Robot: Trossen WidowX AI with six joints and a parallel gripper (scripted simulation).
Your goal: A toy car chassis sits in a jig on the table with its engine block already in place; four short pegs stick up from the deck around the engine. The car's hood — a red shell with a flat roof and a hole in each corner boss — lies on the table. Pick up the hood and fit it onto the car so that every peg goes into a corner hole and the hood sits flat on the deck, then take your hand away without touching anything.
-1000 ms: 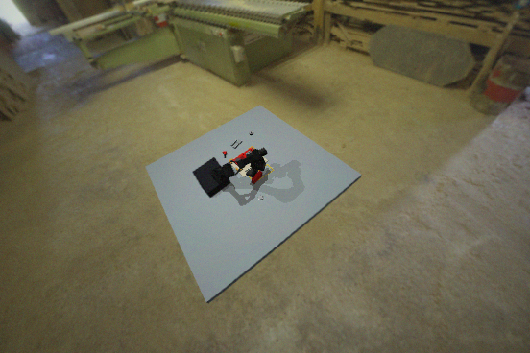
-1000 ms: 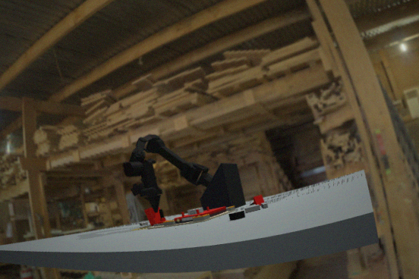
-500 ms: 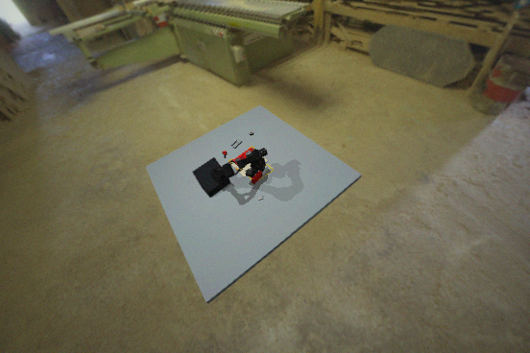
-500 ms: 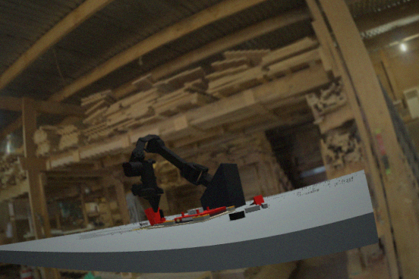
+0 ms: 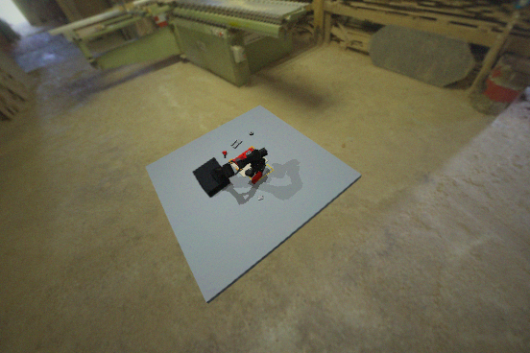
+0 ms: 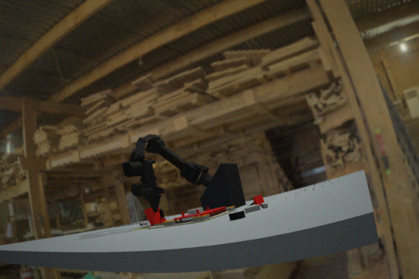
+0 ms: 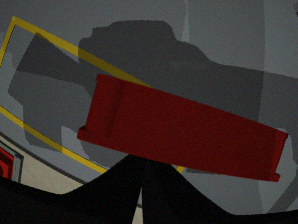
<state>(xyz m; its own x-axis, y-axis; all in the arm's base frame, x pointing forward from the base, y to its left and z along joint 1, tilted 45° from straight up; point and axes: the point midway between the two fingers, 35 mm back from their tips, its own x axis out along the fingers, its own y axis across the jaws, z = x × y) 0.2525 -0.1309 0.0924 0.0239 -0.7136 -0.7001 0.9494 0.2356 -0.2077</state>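
The red hood is 20 mm to the right of my gripper tip, 20 mm behind it and 10 mm below it. Also, from my gripper tip: white piece (160 mm to the right, 100 mm behind, 40 mm below); black wheel (460 mm to the left, 270 mm ahead, 40 mm below).
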